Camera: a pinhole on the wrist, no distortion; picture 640 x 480 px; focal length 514.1 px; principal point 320.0 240.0 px. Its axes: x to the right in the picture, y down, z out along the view. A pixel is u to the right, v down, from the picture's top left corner.
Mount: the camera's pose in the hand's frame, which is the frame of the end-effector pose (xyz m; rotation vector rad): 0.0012 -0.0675 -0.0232 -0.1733 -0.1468 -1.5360
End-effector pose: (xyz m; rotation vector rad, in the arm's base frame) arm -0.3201 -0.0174 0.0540 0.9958 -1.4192 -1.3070
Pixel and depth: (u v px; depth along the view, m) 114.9 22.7 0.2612
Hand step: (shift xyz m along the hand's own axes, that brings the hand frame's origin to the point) -0.1087 0.0847 0.2135
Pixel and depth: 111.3 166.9 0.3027
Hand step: -0.0413 0.1132 0.2491
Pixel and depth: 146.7 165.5 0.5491
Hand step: -0.0763 0.2232 0.4784
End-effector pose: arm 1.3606 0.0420 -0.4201 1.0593 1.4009 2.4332
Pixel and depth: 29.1 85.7 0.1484
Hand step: -0.0438 0.0437 0.1059
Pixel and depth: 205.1 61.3 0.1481
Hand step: -0.0492 -0.0064 0.1161
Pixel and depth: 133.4 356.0 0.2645
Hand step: 0.0616 0.0819 0.2151
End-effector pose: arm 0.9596 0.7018 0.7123 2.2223 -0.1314 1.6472
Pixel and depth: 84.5 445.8 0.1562
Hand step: 0.0637 0.0360 0.1140
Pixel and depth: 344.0 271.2 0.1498
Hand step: 0.0126 -0.0436 0.1247
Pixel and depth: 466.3 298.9 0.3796
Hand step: 0.0532 -0.0948 0.3695
